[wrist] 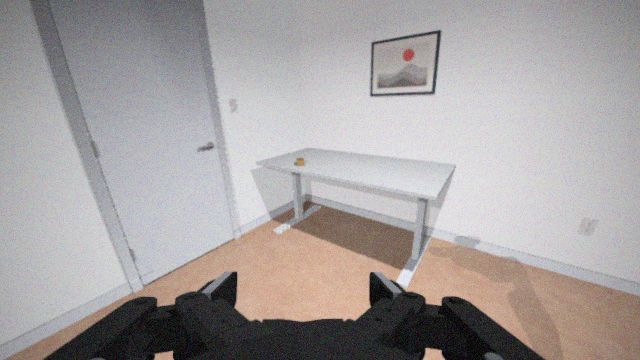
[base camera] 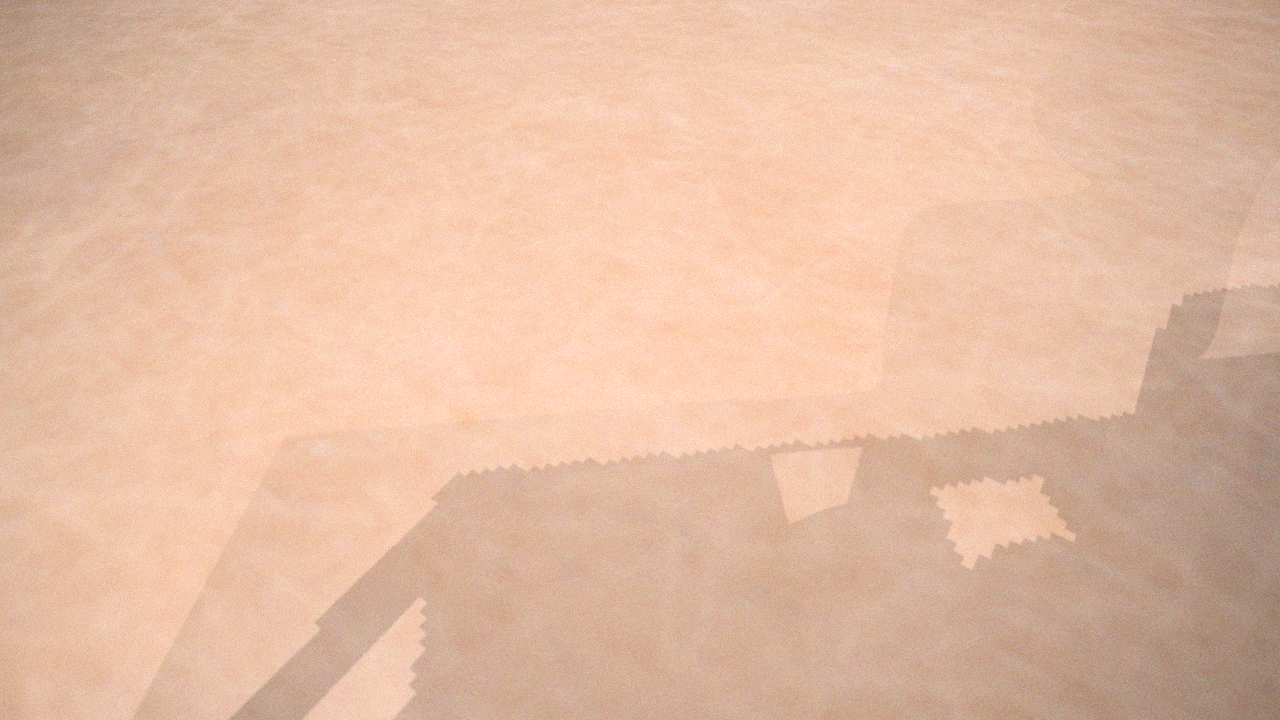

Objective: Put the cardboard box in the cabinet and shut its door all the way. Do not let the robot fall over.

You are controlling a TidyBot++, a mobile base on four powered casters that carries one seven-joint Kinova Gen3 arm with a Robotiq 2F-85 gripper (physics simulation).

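Frame: origin at the arm's base, x down, y right, z back, level; millimetres.
Where they show: gripper, fingertip midpoint: (wrist: 304, 287).
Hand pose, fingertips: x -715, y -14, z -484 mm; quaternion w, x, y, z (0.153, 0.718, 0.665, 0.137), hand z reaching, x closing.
Note:
After its pixels a point has its place.
My gripper (wrist: 304, 287) {z -483, x -715, y -14 mm} is open with its fingers wide apart at the bottom of the wrist view, and no object is between them. A small orange-brown object (wrist: 300, 162) {z -2214, x -355, y -111 mm} sits near the left end of a table in the wrist view; it is too small to tell what it is. The cardboard box and the cabinet cannot be made out in either view.
A white table (wrist: 380, 172) {z -1943, x -323, y 481 mm} stands against the far wall, its legs on the floor (wrist: 310, 260) {z -1920, x 396, y -64 mm} (base camera: 537, 223) {z -624, x 397, y -52 mm}. A grey door (wrist: 160, 150) {z -1962, x -552, y -1070 mm} is at the left. A framed picture (wrist: 405, 65) {z -2381, x -1090, y 781 mm} hangs above the table. Shadows fall across the floor in the base camera view.

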